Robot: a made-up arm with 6 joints. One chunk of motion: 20 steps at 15 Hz.
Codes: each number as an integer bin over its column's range. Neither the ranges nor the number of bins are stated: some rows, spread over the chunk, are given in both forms.
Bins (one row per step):
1: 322 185 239 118 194 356
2: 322 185 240 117 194 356
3: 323 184 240 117 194 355
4: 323 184 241 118 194 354
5: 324 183 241 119 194 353
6: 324 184 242 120 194 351
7: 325 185 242 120 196 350
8: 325 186 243 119 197 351
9: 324 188 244 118 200 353
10: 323 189 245 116 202 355
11: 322 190 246 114 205 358
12: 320 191 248 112 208 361
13: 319 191 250 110 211 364
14: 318 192 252 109 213 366
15: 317 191 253 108 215 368
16: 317 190 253 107 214 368
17: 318 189 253 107 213 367
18: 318 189 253 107 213 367
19: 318 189 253 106 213 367
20: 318 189 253 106 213 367
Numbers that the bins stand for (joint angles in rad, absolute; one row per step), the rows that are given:
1: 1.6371 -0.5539 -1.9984 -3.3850 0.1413 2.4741
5: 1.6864 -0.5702 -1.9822 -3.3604 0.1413 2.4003
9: 1.6864 -0.5295 -1.9579 -3.3850 0.1982 2.4003
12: 1.5879 -0.5051 -1.9256 -3.5327 0.2742 2.5972
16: 1.5140 -0.5132 -1.8852 -3.6558 0.3311 2.7696
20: 1.5386 -0.5214 -1.8852 -3.6805 0.3216 2.7450
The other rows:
2: 1.6371 -0.5539 -1.9903 -3.4096 0.1413 2.4741
3: 1.6617 -0.5621 -1.9903 -3.4096 0.1413 2.4495
4: 1.6617 -0.5621 -1.9822 -3.3850 0.1413 2.4249
6: 1.6864 -0.5621 -1.9741 -3.3358 0.1413 2.3511
7: 1.7110 -0.5539 -1.9741 -3.3358 0.1603 2.3264
8: 1.7110 -0.5458 -1.9660 -3.3604 0.1698 2.3511
10: 1.6617 -0.5214 -1.9499 -3.4343 0.2172 2.4495
11: 1.6371 -0.5132 -1.9418 -3.4835 0.2457 2.5234
13: 1.5633 -0.5051 -1.9095 -3.5820 0.3026 2.6711
14: 1.5386 -0.4969 -1.8933 -3.6066 0.3216 2.7203
15: 1.5140 -0.5051 -1.8852 -3.6312 0.3406 2.7696
17: 1.5386 -0.5214 -1.8852 -3.6558 0.3216 2.7450
18: 1.5386 -0.5214 -1.8852 -3.6558 0.3216 2.7450
19: 1.5386 -0.5214 -1.8852 -3.6805 0.3216 2.7450

